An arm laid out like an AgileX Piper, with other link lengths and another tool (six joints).
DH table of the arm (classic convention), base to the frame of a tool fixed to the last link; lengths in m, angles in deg. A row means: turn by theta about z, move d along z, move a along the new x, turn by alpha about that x. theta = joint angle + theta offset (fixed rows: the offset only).
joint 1: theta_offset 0, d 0.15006, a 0, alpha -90
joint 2: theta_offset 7.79, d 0, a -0.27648, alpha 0
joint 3: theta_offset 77.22, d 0, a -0.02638, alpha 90
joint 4: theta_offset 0, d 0.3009, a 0, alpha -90
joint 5: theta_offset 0, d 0, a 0, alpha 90
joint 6: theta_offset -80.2, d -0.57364, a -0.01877, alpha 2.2
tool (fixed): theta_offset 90, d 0.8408, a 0, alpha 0
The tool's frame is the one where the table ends.
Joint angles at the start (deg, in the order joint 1, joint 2, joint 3, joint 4, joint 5, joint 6): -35.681, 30.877, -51.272, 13.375, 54.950, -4.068
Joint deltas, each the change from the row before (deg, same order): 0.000, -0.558, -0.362, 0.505, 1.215, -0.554; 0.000, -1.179, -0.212, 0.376, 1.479, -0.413; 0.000, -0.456, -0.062, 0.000, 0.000, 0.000; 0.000, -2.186, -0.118, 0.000, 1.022, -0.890; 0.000, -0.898, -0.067, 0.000, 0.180, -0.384; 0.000, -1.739, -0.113, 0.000, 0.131, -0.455; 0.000, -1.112, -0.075, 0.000, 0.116, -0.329
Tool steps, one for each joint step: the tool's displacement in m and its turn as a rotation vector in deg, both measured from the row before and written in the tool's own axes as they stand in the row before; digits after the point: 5 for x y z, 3 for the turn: 0.00211, 0.00340, -0.00461, -0.523, 0.371, -0.427; 0.00305, 0.00347, -0.00731, -0.505, 0.173, -0.472; -0.00137, 0.00093, -0.00292, -0.114, -0.495, -0.103; -0.00013, 0.00402, -0.01266, -0.442, -1.185, -1.356; -0.00128, 0.00178, -0.00538, -0.194, -0.746, -0.580; -0.00339, 0.00328, -0.01045, -0.362, -1.648, -0.832; -0.00206, 0.00211, -0.00667, -0.224, -1.026, -0.571
